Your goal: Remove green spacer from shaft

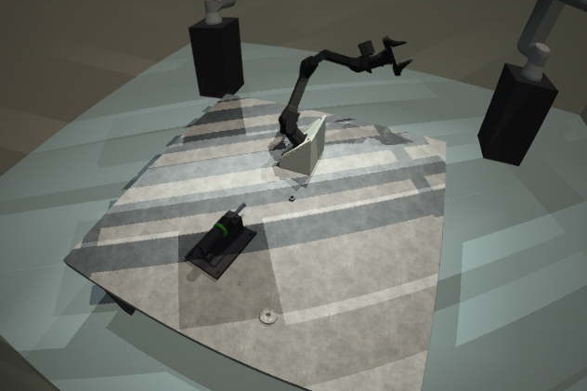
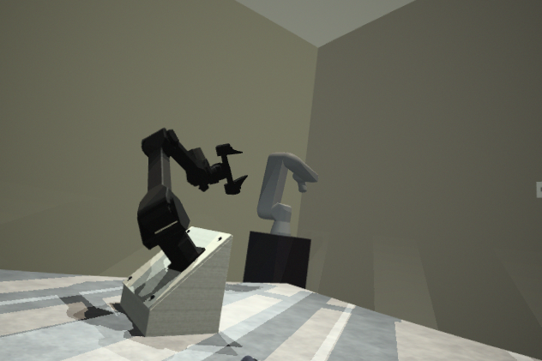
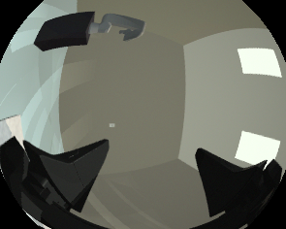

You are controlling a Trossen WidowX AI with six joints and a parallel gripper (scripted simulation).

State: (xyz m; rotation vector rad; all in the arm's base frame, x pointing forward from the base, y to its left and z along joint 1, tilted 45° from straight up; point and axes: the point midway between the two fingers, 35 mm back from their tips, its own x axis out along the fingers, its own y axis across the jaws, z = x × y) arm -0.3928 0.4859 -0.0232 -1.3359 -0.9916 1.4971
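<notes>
Right now the blue-grey shaft is 88 cm ahead of my gripper tip, 52 cm to the right of it and 36 cm below it. The rest, counted from my gripper tip: green spacer: 90 cm ahead, 53 cm to the right, 36 cm below.
</notes>
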